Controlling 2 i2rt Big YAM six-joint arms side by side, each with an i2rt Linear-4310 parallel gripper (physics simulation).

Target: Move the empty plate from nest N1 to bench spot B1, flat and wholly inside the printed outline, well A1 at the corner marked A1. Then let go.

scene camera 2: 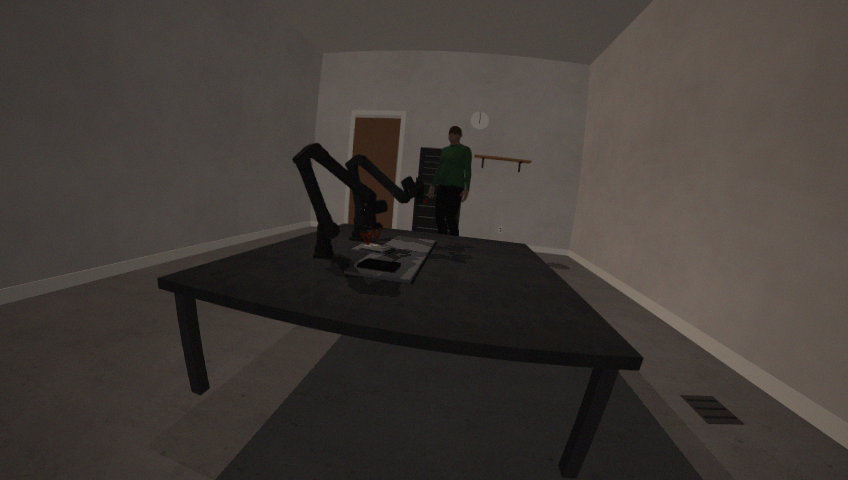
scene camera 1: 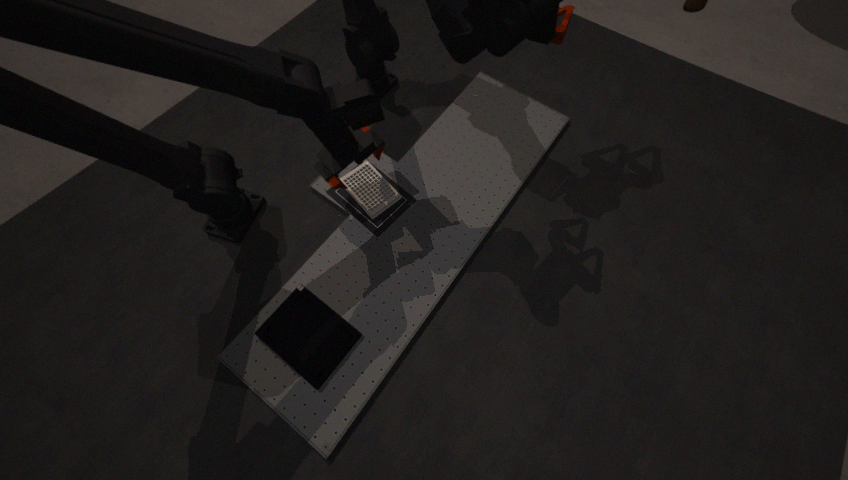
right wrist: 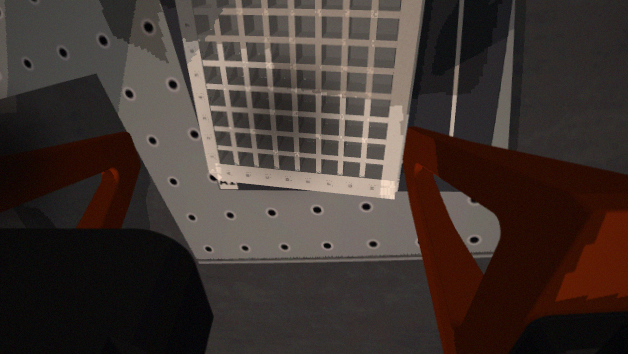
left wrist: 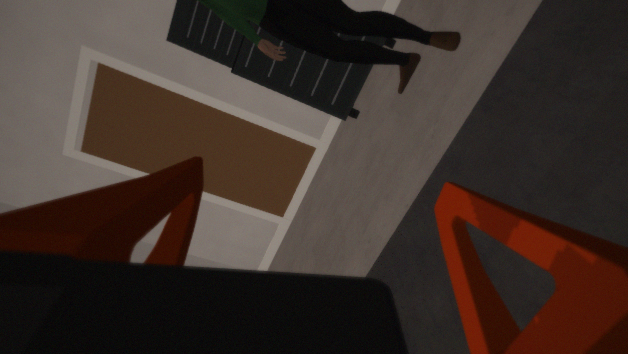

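Where they show: left gripper, fingertip midpoint: (scene camera 2: pixel 423 192) (left wrist: pixel 326 183); right gripper, fingertip midpoint: (scene camera 2: pixel 372 241) (scene camera 1: pixel 361 172) (right wrist: pixel 268 145); left arm's base at its link origin: (scene camera 2: pixel 358 239); right arm's base at its link origin: (scene camera 2: pixel 323 255) (scene camera 1: pixel 237 215).
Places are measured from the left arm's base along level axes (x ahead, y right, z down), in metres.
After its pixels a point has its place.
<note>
The pale empty plate (scene camera 1: pixel 368 189) @[x 0.213, y 0.264, z -0.025 m] (scene camera 2: pixel 376 247) @[x 0.221, y 0.290, z -0.028 m] (right wrist: pixel 307 181) @[x 0.155, y 0.252, z -0.029 m] lies on a dark pad (scene camera 1: pixel 410 201) @[x 0.305, y 0.225, z -0.015 m] (right wrist: pixel 482 110) @[x 0.172, y 0.323, z -0.015 m] with a printed white outline (right wrist: pixel 456 75) @[x 0.187, y 0.314, z -0.015 m]. The plate is turned slightly against the pad. In the right wrist view its lower edge reaches past the pad's edge and partly covers the A1 mark (right wrist: pixel 229 185) @[x 0.147, y 0.205, z -0.015 m]; its A/1 corner is at that mark. I cannot tell if it is fully flat. My right gripper (scene camera 1: pixel 357 166) @[x 0.183, y 0.248, z -0.048 m] (scene camera 2: pixel 371 236) @[x 0.183, y 0.248, z -0.048 m] (right wrist: pixel 268 145) @[x 0.183, y 0.248, z -0.048 m] is open around the plate's near end, one finger close to its side, the other apart. My left gripper (scene camera 2: pixel 424 200) @[x 0.376, y -0.143, z -0.336 m] (left wrist: pixel 326 183) @[x 0.376, y -0.143, z -0.336 m] is open and empty, raised away from it.
A perforated board (scene camera 1: pixel 476 178) @[x 0.391, y 0.080, z -0.013 m] (scene camera 2: pixel 416 258) @[x 0.454, y 0.354, z -0.013 m] (right wrist: pixel 300 230) @[x 0.114, y 0.235, z -0.013 m] lies on the dark table (scene camera 1: pixel 684 356) @[x 0.931, y 0.167, z 0.000 m] (scene camera 2: pixel 476 309) @[x 0.750, y 0.868, z 0.000 m]. A flat black block (scene camera 1: pixel 308 337) @[x 0.336, y 0.580, z -0.025 m] (scene camera 2: pixel 378 265) @[x 0.336, y 0.605, z -0.025 m] sits near the board's lower left end. A person (scene camera 2: pixel 454 166) (left wrist: pixel 320 35) stands behind the table.
</note>
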